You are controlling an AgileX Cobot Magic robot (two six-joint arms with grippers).
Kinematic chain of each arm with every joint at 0, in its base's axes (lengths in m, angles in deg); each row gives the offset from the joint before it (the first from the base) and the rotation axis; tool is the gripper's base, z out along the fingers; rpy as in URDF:
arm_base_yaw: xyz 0 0 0.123 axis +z
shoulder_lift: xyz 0 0 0 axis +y
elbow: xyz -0.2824 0 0.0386 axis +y
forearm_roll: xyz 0.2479 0 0.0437 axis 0.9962 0 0.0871
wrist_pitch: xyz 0 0 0 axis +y
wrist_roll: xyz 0.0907 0 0.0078 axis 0.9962 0 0.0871
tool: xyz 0 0 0 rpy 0 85 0
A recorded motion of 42 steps. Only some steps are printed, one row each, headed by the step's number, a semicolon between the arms.
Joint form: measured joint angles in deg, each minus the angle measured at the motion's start. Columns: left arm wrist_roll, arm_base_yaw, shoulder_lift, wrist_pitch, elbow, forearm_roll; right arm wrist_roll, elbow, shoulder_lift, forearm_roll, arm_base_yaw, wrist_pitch.
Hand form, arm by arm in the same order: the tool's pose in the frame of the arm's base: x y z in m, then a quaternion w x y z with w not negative. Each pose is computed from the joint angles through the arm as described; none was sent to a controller.
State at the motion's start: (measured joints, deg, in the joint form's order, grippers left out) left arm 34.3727 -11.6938 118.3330 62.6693 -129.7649 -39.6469; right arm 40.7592 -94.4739 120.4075 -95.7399 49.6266 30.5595
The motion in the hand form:
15: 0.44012 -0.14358 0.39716 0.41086 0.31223 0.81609 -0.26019; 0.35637 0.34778 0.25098 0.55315 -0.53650 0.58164 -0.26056
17: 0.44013 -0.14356 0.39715 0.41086 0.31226 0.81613 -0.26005; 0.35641 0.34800 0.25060 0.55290 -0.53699 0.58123 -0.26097
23: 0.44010 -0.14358 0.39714 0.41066 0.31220 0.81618 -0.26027; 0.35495 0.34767 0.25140 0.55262 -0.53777 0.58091 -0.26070
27: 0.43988 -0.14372 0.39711 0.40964 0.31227 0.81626 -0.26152; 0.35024 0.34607 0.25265 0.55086 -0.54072 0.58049 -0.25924
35: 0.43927 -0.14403 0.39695 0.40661 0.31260 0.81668 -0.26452; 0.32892 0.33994 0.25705 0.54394 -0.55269 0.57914 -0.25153
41: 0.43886 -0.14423 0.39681 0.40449 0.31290 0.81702 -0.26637; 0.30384 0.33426 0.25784 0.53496 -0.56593 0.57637 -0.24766
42: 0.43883 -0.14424 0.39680 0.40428 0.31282 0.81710 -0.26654; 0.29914 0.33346 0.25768 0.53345 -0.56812 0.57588 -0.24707
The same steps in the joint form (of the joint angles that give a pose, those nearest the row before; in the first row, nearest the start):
15: 0.05 0.00 0.00 -0.10 0.00 0.19; -1.71 -0.56 0.87 -1.03 0.11 0.79
17: 0.05 0.00 0.00 -0.10 0.00 0.20; -1.74 -0.59 0.93 -1.07 0.12 0.81
23: 0.03 0.00 0.00 -0.07 0.00 0.19; -1.83 -0.25 0.62 -0.99 0.23 0.83
27: 0.00 0.00 0.00 0.06 0.00 0.08; -1.86 1.08 -0.38 -0.89 0.53 0.84
35: -0.11 0.00 0.00 0.45 0.00 -0.15; -1.85 6.59 -4.56 -0.30 2.08 1.02
41: -0.19 0.00 0.00 0.72 0.00 -0.29; -1.60 12.49 -8.61 0.08 4.33 2.10
42: -0.21 0.00 0.00 0.75 0.00 -0.29; -1.50 13.50 -9.28 0.14 4.81 2.38

